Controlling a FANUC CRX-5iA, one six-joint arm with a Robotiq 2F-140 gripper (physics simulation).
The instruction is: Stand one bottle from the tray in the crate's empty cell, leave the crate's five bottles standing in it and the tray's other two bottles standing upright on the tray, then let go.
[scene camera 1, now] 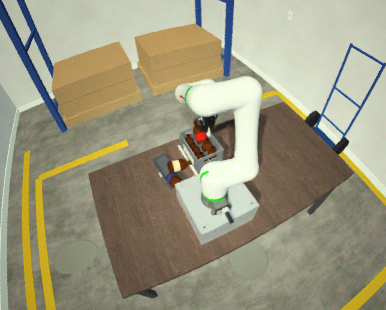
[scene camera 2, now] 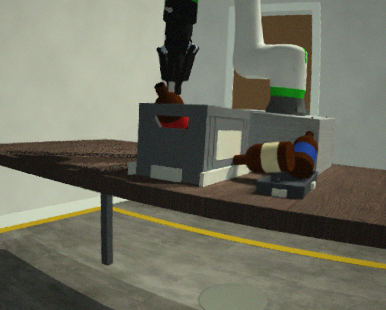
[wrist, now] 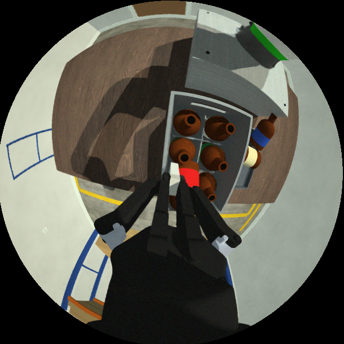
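Where they show: gripper, fingertip midpoint: (scene camera 1: 208, 135); arm's base, link origin: (scene camera 1: 214, 197) (scene camera 2: 286, 113).
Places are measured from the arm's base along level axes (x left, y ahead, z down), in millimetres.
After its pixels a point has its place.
My gripper (scene camera 1: 208, 131) @(x -154, y 448, z 16 mm) (scene camera 2: 175, 88) (wrist: 172, 169) is shut and empty, its fingertips low over the crate, close to the red-label bottle. The crate (scene camera 2: 172, 145) @(x -63, y 553, z 104 mm) (wrist: 236, 137) holds several brown bottles (wrist: 187, 122) with necks up. The red-label bottle (scene camera 1: 200, 136) @(x -104, y 461, z 20 mm) (scene camera 2: 172, 99) @(x -86, y 536, z -2 mm) (wrist: 189, 177) leans strongly in the crate's end, its neck above the rim in scene camera 2; its base is hidden. The cream-label bottle (scene camera 1: 177, 166) @(x 105, y 342, z 98 mm) (scene camera 2: 270, 157) @(x 117, y 406, z 120 mm) (wrist: 253, 157) lies on its side across the tray (scene camera 1: 161, 161) @(x 184, y 484, z 179 mm) (scene camera 2: 295, 189) @(x 224, y 517, z 166 mm) (wrist: 244, 179), neck towards the crate. The blue-label bottle (scene camera 1: 173, 180) @(x 165, y 230, z 67 mm) (scene camera 2: 305, 150) @(x 172, y 298, z 102 mm) (wrist: 262, 135) is tilted at the tray's end.
The grey base block (scene camera 1: 220, 222) @(x 33, y -150, z -7 mm) (scene camera 2: 322, 137) @(x 168, y 103, z 69 mm) (wrist: 220, 50) stands beside the crate and tray on the brown table (scene camera 1: 145, 235) @(x 434, y -4, z 184 mm) (scene camera 2: 350, 195) @(x 322, y 394, z 184 mm) (wrist: 110, 75). Cardboard boxes (scene camera 1: 95, 82) and a blue hand truck (scene camera 1: 348, 97) stand on the floor beyond the table.
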